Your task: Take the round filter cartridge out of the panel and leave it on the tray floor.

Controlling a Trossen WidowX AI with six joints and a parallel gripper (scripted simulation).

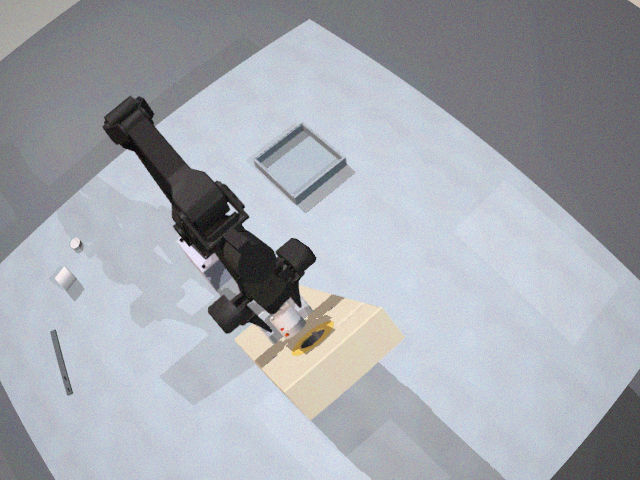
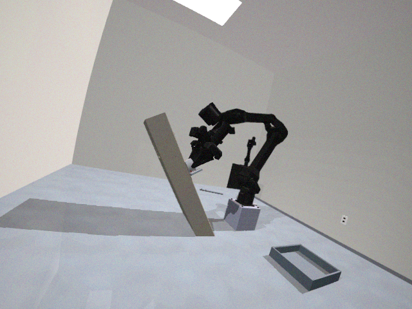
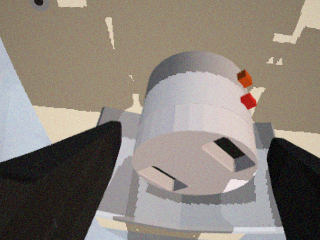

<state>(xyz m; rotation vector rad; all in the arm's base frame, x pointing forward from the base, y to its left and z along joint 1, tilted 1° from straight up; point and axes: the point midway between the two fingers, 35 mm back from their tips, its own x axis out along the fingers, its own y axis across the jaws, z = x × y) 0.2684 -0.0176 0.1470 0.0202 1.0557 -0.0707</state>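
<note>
Right now the tray is 320 mm behind my gripper tip, 310 mm to the left of it and 210 mm below it. The rest, counted from my gripper tip: round filter cartridge: right at my gripper tip.
</note>
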